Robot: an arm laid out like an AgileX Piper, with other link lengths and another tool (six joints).
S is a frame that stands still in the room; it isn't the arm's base.
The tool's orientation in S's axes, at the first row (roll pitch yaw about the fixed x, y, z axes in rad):
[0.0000 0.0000 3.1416]
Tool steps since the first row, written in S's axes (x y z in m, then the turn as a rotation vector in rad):
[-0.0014 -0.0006 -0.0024 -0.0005 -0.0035 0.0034]
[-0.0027 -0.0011 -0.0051 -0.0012 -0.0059 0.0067]
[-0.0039 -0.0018 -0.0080 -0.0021 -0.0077 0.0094]
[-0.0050 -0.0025 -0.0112 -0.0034 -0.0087 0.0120]
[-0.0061 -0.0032 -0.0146 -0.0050 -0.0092 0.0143]
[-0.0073 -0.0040 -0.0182 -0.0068 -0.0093 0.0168]
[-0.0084 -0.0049 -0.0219 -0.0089 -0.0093 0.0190]
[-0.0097 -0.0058 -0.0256 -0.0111 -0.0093 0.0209]
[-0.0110 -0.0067 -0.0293 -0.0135 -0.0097 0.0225]
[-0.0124 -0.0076 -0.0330 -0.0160 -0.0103 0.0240]
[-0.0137 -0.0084 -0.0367 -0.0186 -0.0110 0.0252]
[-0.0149 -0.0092 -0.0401 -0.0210 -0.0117 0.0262]
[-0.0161 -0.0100 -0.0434 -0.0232 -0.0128 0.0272]
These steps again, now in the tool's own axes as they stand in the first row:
[0.0014 0.0006 -0.0024 0.0005 0.0035 0.0034]
[0.0027 0.0011 -0.0051 0.0012 0.0059 0.0067]
[0.0039 0.0018 -0.0080 0.0021 0.0077 0.0094]
[0.0050 0.0025 -0.0112 0.0034 0.0087 0.0120]
[0.0061 0.0032 -0.0146 0.0050 0.0092 0.0143]
[0.0073 0.0040 -0.0182 0.0068 0.0093 0.0168]
[0.0084 0.0049 -0.0219 0.0089 0.0093 0.0190]
[0.0097 0.0058 -0.0256 0.0111 0.0093 0.0209]
[0.0110 0.0067 -0.0293 0.0135 0.0097 0.0225]
[0.0124 0.0076 -0.0330 0.0160 0.0103 0.0240]
[0.0137 0.0084 -0.0367 0.0186 0.0110 0.0252]
[0.0149 0.0092 -0.0401 0.0210 0.0117 0.0262]
[0.0161 0.0100 -0.0434 0.0232 0.0128 0.0272]

